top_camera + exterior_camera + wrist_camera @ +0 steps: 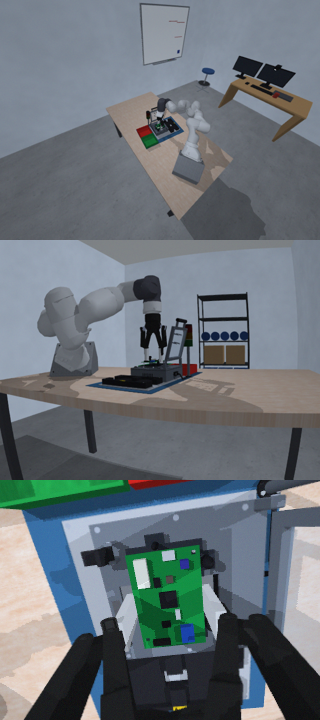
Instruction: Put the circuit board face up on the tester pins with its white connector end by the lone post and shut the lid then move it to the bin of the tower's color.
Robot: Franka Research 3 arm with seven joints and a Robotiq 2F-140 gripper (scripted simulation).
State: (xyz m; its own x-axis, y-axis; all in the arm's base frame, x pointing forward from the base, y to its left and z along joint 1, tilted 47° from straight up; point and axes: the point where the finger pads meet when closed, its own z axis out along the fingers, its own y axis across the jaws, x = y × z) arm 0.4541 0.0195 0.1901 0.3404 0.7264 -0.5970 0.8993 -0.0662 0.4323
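The green circuit board lies 20 mm below my hand. The rest, counted from my hand: tester plate 40 mm below, 10 mm ahead; then tester lid 120 mm ahead, 80 mm above, 40 mm to the right; then black latch hook 80 mm to the left, 40 mm behind, 20 mm below.
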